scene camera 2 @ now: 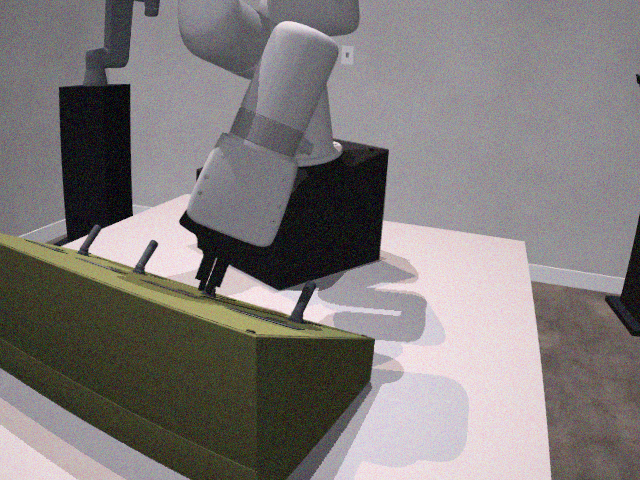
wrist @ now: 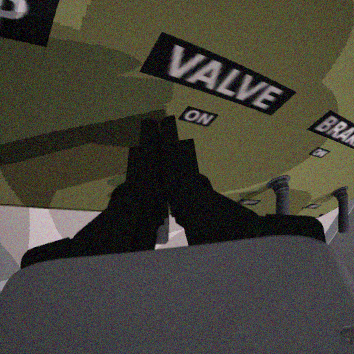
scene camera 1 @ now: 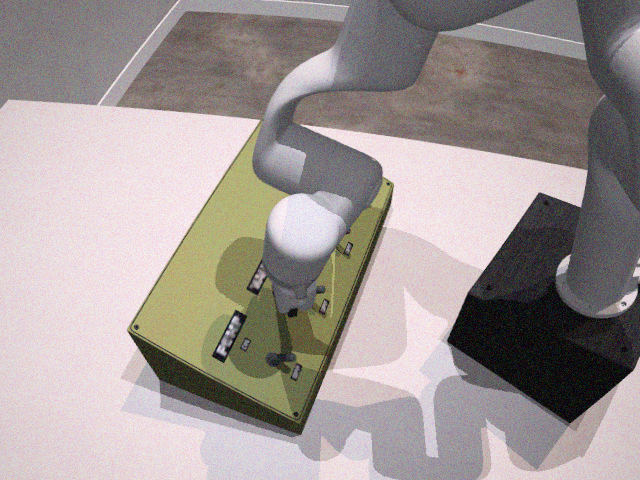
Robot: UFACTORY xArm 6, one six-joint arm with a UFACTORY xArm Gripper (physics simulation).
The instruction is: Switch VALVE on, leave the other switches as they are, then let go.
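Pixels of known places: gripper, fingertip midpoint: (scene camera 2: 205, 288) (wrist: 162, 140); arm's base at its link origin: (scene camera 2: 309, 155) (scene camera 1: 595, 284).
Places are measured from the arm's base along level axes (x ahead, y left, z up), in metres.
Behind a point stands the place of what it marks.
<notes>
The VALVE switch lever (scene camera 1: 320, 289) @[y -0.023, x 0.408, z -0.067 m] has its tip showing beside the wrist and leans toward its OFF label (scene camera 1: 324, 306) @[y -0.025, x 0.401, z -0.121 m]. Its base (scene camera 2: 208, 293) @[y -0.020, x 0.479, z -0.080 m] shows at the fingertips in scene camera 2; the fingers hide most of the lever. My gripper (scene camera 1: 292, 312) (scene camera 2: 206, 287) @[y -0.029, x 0.465, z -0.081 m] (wrist: 162, 140) @[y -0.029, x 0.465, z -0.081 m] is shut and empty, low over the panel, with its tips beside the ON label (wrist: 198, 117) @[y -0.049, x 0.475, z -0.084 m] below the VALVE plate (wrist: 218, 75) @[y -0.049, x 0.501, z -0.072 m]. Whether it touches the lever is unclear. The green panel (scene camera 1: 206, 232) @[y -0.093, x 0.586, z -0.028 m] (scene camera 2: 155, 356) @[y -0.008, x 0.640, z -0.068 m] stands on the table.
The PUMP lever (scene camera 1: 280, 358) @[y 0.087, x 0.459, z -0.080 m] (scene camera 2: 303, 302) @[y 0.084, x 0.464, z -0.084 m] leans toward its OFF label (scene camera 1: 296, 371) @[y 0.089, x 0.438, z -0.120 m]. The BRAKE lever (scene camera 2: 146, 256) @[y -0.143, x 0.389, z -0.083 m] (wrist: 282, 197) @[y -0.144, x 0.395, z -0.088 m] and the farther lever (scene camera 2: 90, 239) @[y -0.256, x 0.352, z -0.083 m] (wrist: 342, 210) @[y -0.255, x 0.351, z -0.084 m] lean the same way. The black robot base block (scene camera 1: 506, 330) @[y 0.041, x 0.130, z -0.065 m] (scene camera 2: 341, 217) @[y 0.078, x 0.083, z -0.092 m] stands beyond the panel.
</notes>
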